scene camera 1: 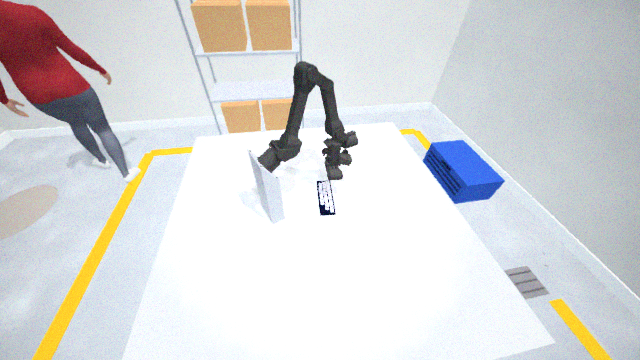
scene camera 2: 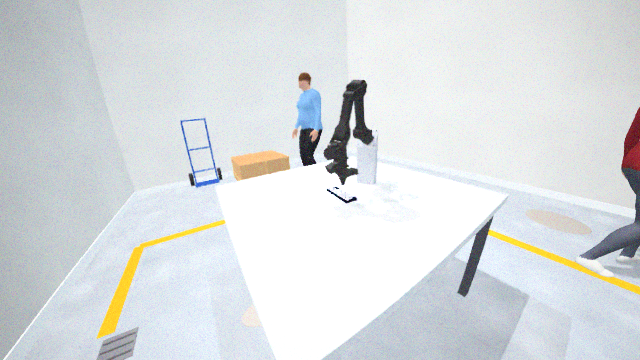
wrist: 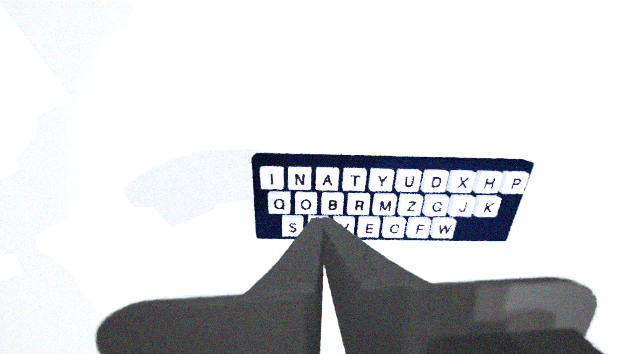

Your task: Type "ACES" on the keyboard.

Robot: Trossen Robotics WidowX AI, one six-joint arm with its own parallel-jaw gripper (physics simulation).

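Frame: origin at the arm's base, x back, y right, z up, level; centimetres.
Where they show: gripper, fingertip midpoint: (scene camera 2: 342, 184) (wrist: 320, 226); arm's base, origin of the base link: (scene camera 1: 264, 165) (scene camera 2: 367, 138).
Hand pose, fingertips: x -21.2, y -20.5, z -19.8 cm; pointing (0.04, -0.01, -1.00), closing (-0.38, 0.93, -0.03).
Each offset is from my fingertips to the top centre of the thing. Level surfaces: height alone.
The navy keyboard {dz -6.9, dx +0.4, dy +6.3 cm} (scene camera 1: 326, 198) (scene camera 2: 342, 194) (wrist: 480, 232) lies on the white table {dz -8.5 cm} (scene camera 1: 325, 280) (scene camera 2: 325, 250), its white keys in three rows. In the wrist view, the A key {dz -6.9, dx +0.1, dy +1.0 cm} (wrist: 327, 179) is in the far row. The S key {dz -6.9, dx +4.7, dy -0.1 cm} (wrist: 293, 228), E key {dz -6.9, dx +2.8, dy +5.5 cm} (wrist: 369, 228) and C key {dz -6.9, dx +2.1, dy +7.4 cm} (wrist: 394, 228) are in the near row. My gripper (scene camera 1: 334, 176) (scene camera 2: 343, 182) (wrist: 320, 226) is shut and empty. In the wrist view its tips overlap the near row between S and E, hiding most of one key and part of V. Whether they touch the keys I cannot tell.
A white upright panel (scene camera 1: 269, 192) (scene camera 2: 367, 162) stands beside the arm's base, on the side of the keyboard away from the blue box (scene camera 1: 467, 170) on the floor. People stand off the table, one in red (scene camera 1: 42, 55) and one in light blue (scene camera 2: 309, 110).
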